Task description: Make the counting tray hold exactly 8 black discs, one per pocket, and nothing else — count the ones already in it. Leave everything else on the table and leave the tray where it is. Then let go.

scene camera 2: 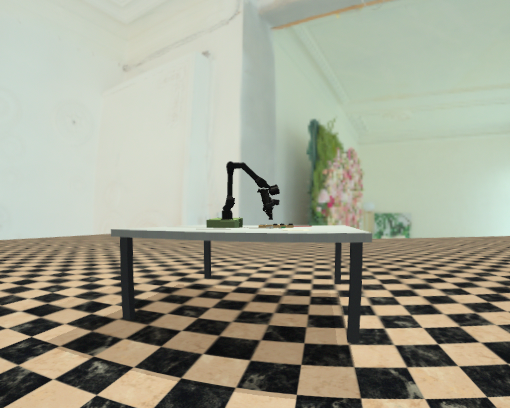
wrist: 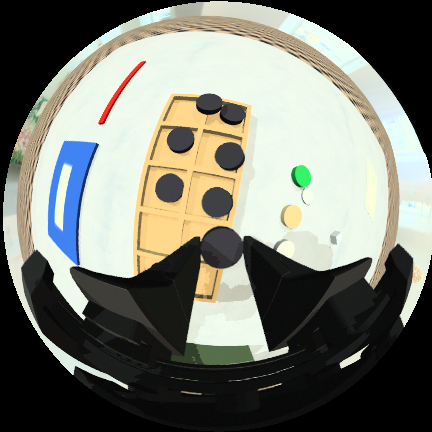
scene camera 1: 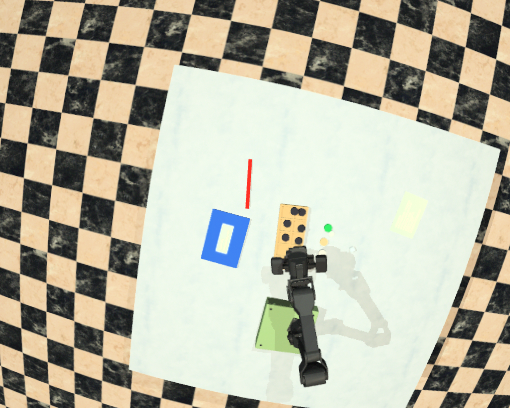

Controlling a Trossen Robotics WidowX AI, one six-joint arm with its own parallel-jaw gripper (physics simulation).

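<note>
The tan counting tray (scene camera 1: 282, 248) (scene camera 2: 262, 226) (wrist: 160, 232) has two columns of five pockets. Six black discs show in its three far rows. In the far row, one disc (scene camera 1: 294, 211) (wrist: 209, 103) lies over the divider, against another disc (scene camera 1: 302, 212) (wrist: 232, 114). The left fourth-row pocket is bare. My left finger hides most of the near-left pocket; bare floor shows in the near-right one. My gripper (scene camera 2: 271, 219) (wrist: 221, 241) is shut on a black disc (wrist: 221, 247), held above the tray's right column near the fourth row. Scene camera 1 hides the fingertips.
Right of the tray are a green disc (scene camera 1: 328, 228) (wrist: 301, 176), a small white disc (wrist: 307, 195), a tan disc (scene camera 1: 324, 241) (wrist: 291, 216), a cream disc (wrist: 286, 248) and a small cube (wrist: 336, 237). Left are a blue frame (scene camera 1: 209, 240) (wrist: 56, 220) and red bar (scene camera 1: 248, 185) (wrist: 118, 95).
</note>
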